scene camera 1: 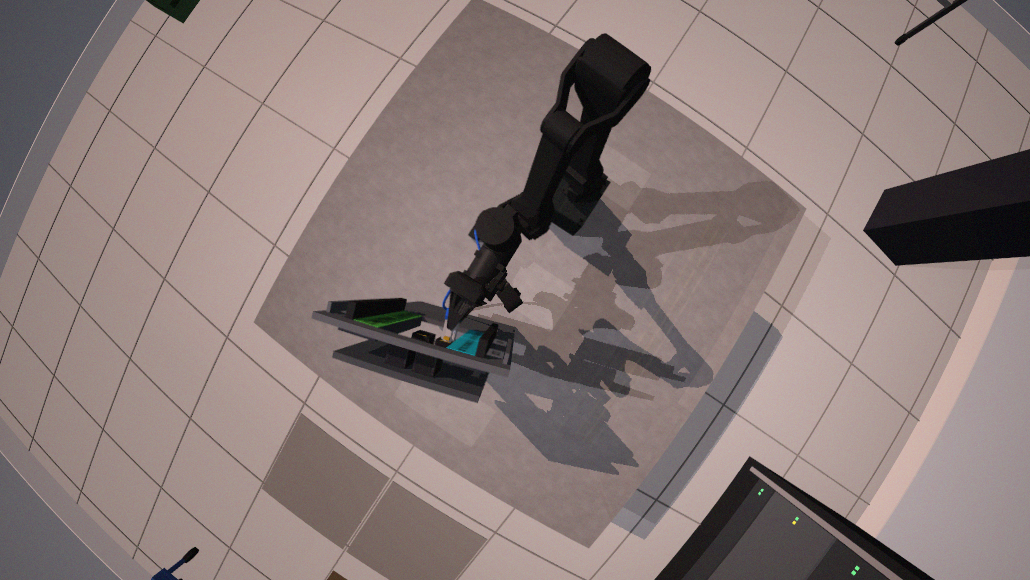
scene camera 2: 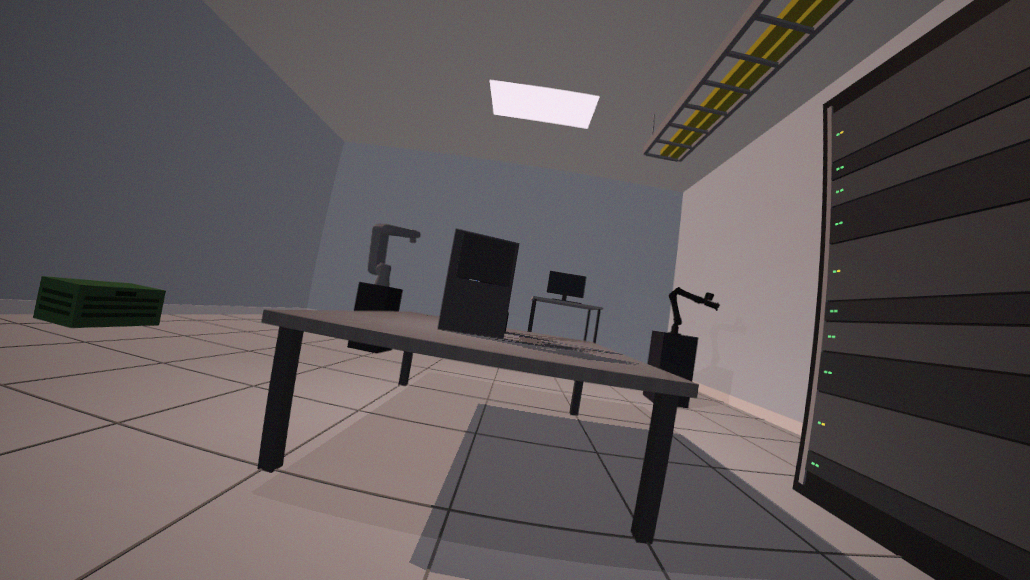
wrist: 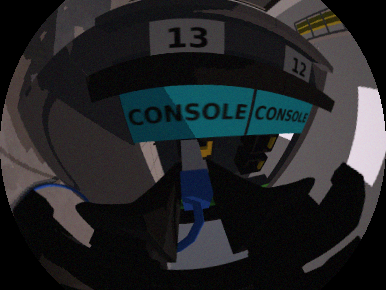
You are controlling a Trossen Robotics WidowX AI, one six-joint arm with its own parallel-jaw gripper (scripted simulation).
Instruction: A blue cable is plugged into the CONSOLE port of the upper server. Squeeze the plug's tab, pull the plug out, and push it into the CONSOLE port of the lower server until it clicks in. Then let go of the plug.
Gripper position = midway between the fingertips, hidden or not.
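Observation:
Here is my gripper (scene camera 1: 450, 328), and the gripper (wrist: 193, 165) is visible to me as well.

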